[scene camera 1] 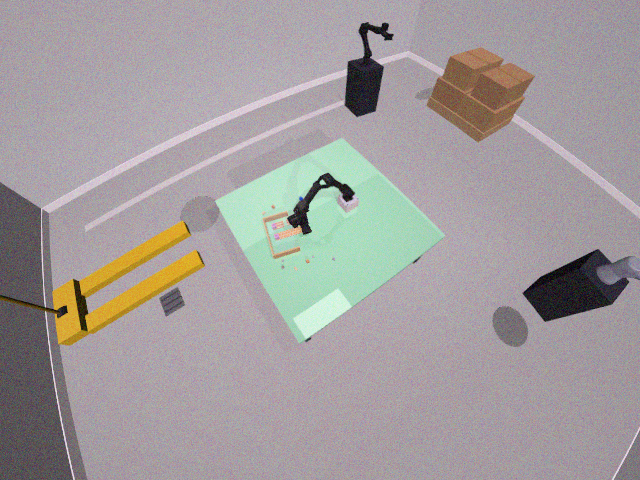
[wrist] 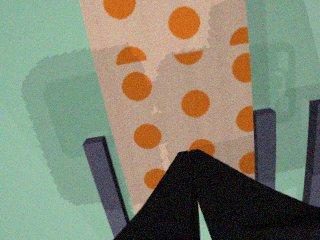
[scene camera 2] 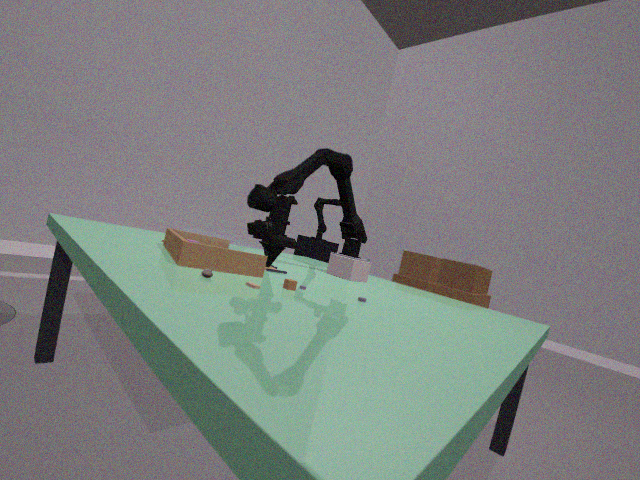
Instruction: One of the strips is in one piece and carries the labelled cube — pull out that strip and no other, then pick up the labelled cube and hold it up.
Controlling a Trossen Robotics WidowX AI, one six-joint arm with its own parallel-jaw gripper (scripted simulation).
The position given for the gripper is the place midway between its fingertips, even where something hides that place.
In view: the gripper [scene camera 2: 267, 267].
The gripper is seen too in the wrist view [wrist: 189, 160].
